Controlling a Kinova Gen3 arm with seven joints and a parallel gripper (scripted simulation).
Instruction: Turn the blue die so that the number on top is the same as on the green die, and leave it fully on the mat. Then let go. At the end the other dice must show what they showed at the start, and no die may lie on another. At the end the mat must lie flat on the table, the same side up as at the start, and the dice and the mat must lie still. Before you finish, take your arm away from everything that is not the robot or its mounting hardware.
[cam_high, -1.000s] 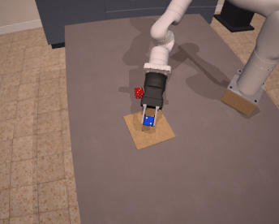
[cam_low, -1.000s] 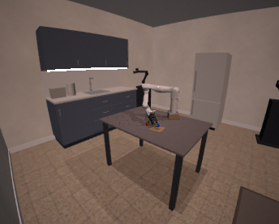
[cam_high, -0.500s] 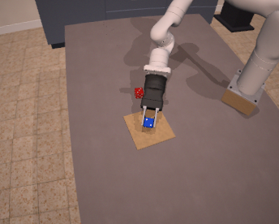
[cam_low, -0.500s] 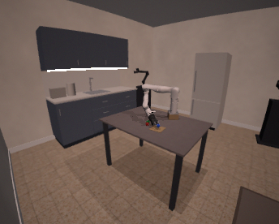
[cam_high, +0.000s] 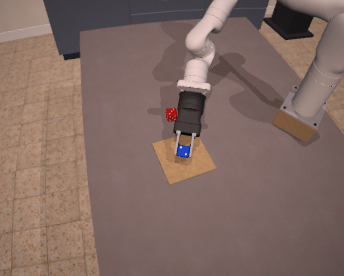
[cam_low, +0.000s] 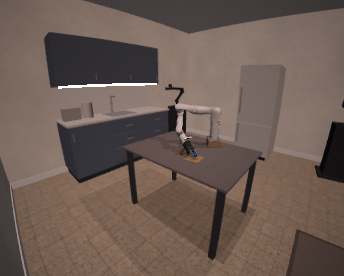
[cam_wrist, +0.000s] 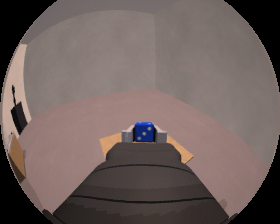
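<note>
Now: hand right at the blue die. Also, from my hand: red die (2 cm behind, 15 cm to the right, 3 cm below); then tan mat (4 cm below); then green die (8 cm behind, 18 cm to the right, 3 cm below).
</note>
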